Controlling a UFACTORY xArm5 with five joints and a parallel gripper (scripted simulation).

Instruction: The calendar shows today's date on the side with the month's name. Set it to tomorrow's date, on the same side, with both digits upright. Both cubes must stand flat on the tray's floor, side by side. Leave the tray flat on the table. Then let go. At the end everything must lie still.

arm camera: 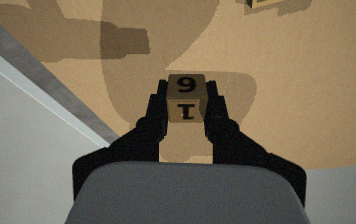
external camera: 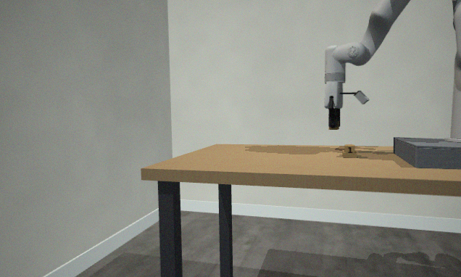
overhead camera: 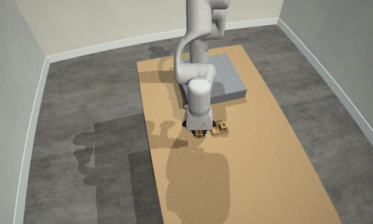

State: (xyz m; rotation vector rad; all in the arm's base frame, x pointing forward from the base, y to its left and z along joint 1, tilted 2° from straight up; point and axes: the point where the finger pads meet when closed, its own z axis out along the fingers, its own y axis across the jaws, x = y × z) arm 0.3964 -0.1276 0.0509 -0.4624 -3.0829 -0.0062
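My gripper is now 40 mm past the wooden tray, 120 mm to the right of it and 110 mm above it. Round my hand: wooden cube: 10 mm below.
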